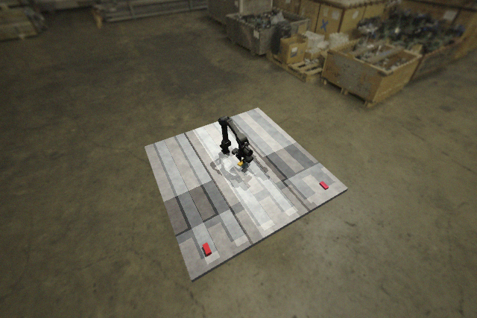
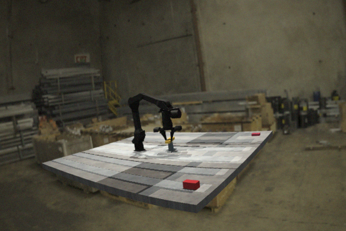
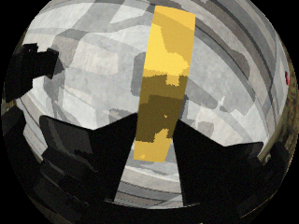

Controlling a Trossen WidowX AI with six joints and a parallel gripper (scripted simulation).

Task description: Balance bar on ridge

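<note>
Now: gripper tip 3 cm to the right of the bar and 1 cm past it. Round my gripper tip: red block: 53 cm to the right, 48 cm ahead, 6 cm below.
</note>
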